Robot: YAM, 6 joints.
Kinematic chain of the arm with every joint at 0, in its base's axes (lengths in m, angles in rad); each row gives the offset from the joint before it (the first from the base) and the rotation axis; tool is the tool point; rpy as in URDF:
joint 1: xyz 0 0 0.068 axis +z
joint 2: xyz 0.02 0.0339 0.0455 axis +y
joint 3: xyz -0.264 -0.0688 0 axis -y
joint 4: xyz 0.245 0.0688 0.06 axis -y
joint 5: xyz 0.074 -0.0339 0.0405 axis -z
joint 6: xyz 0.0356 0 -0.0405 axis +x
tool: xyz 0 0 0 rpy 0 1.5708 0
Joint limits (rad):
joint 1: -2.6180..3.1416
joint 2: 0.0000..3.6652
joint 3: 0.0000..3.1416
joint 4: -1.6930..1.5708
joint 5: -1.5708..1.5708
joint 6: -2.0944..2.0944
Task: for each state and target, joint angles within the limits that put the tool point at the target. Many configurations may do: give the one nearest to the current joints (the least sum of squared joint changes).
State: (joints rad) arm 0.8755 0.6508 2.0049 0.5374 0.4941 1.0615
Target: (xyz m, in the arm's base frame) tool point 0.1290 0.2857 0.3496
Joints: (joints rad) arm 1.1978 1.3243 1.0260 0.2484 0.4665 1.0615
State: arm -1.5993 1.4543 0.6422 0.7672 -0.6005 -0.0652
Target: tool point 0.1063 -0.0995 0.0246
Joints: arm -0.9095 1.8198 0.0843 0.5677 -0.6948 -0.0652
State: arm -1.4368 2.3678 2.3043 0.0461 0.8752 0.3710
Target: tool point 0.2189 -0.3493 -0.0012
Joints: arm -0.9440 2.4552 1.3787 -0.3061 0.8873 0.3710
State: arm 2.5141 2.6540 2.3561 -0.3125 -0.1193 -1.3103
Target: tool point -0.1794 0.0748 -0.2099
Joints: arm 2.7193 3.1587 1.3352 -0.6615 -0.1493 -1.3103
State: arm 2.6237 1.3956 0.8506 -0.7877 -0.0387 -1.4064
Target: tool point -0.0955 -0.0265 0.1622
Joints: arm 3.1416 1.0284 0.4519 -1.2669 -0.8396 -1.4064
